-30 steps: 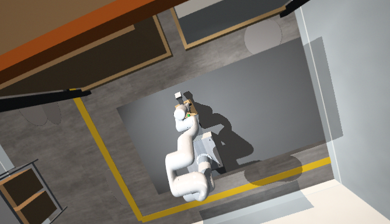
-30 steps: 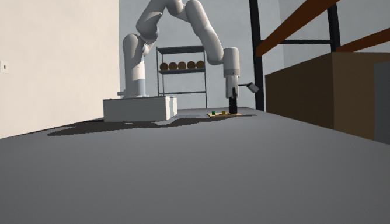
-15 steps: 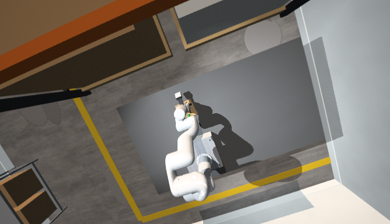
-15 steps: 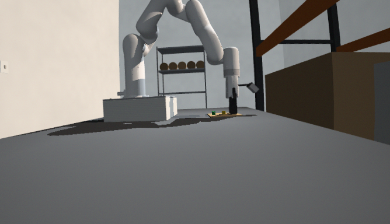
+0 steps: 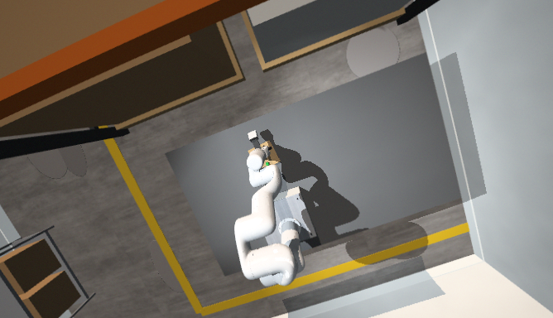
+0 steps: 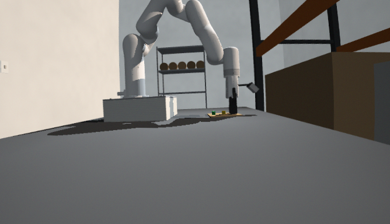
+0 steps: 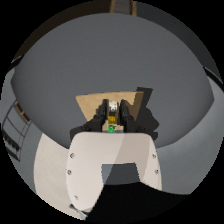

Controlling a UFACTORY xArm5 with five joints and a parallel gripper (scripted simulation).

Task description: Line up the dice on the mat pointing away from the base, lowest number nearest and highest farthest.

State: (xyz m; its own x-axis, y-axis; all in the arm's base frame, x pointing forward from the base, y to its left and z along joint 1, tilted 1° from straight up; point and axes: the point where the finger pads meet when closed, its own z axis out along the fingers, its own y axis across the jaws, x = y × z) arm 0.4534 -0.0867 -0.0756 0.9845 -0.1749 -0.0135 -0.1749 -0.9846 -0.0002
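The yellow die lies 40 mm behind my hand, 10 mm to the left of it and 10 mm below it. Also, from my hand: green die (90 mm behind, 20 mm to the left, 10 mm below); white die (10 mm below); tan mat (40 mm behind, 20 mm below, 10 mm to the left).
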